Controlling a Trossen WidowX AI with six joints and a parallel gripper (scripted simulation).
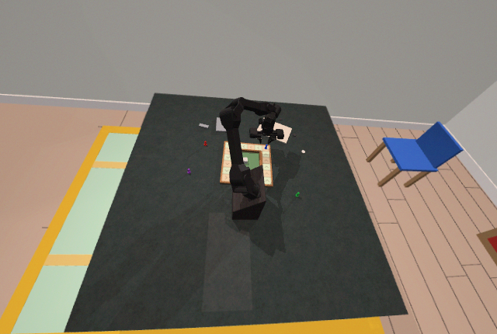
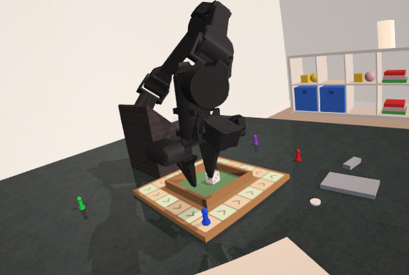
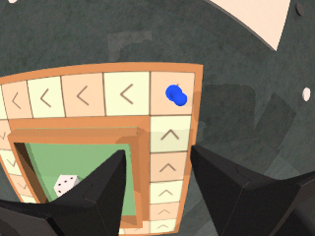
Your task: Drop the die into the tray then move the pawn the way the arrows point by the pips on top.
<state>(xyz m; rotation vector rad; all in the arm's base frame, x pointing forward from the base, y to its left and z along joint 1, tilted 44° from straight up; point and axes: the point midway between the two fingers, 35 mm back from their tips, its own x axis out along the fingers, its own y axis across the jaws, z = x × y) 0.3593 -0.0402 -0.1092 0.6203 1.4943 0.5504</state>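
My gripper tip is now 6 cm above the blue pawn, 3 cm to the left of it and 2 cm short of it. The rest, counted from my gripper tip: dice tray (10 cm to the left, 8 cm below, 8 cm behind); then cream sheet (18 cm ahead, 11 cm to the right, 8 cm below); then white die (11 cm to the left, 8 cm behind, 6 cm below).
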